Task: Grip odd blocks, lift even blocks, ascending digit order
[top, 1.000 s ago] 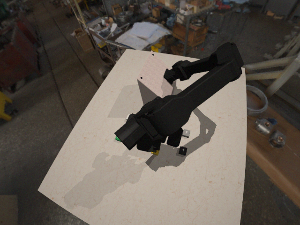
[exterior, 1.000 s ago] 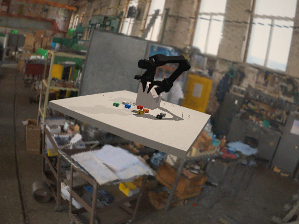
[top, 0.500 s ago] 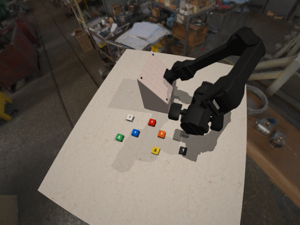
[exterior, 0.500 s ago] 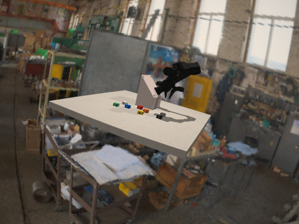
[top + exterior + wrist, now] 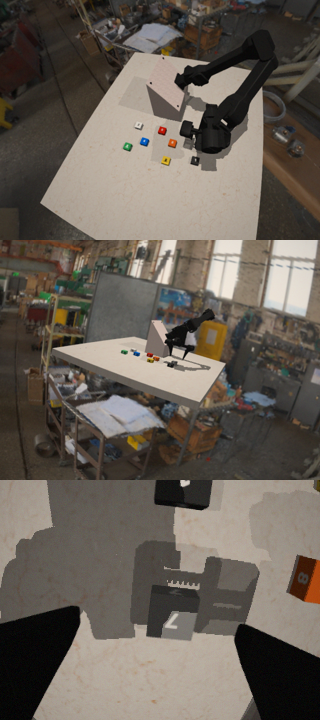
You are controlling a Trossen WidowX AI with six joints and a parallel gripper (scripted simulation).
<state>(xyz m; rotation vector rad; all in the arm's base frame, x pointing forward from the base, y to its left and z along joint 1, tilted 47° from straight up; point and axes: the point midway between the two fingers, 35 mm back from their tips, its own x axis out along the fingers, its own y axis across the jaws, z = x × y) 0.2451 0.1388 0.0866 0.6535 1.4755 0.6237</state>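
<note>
Now: gripper tip 1 cm past the grey block, 1 cm to the left of it and 4 cm above it. Round my gripper tip: black block (8 cm ahead, 1 cm to the right, 4 cm below); then orange block (3 cm ahead, 12 cm to the right, 4 cm below); then yellow block (11 cm ahead, 13 cm to the right, 4 cm below).
</note>
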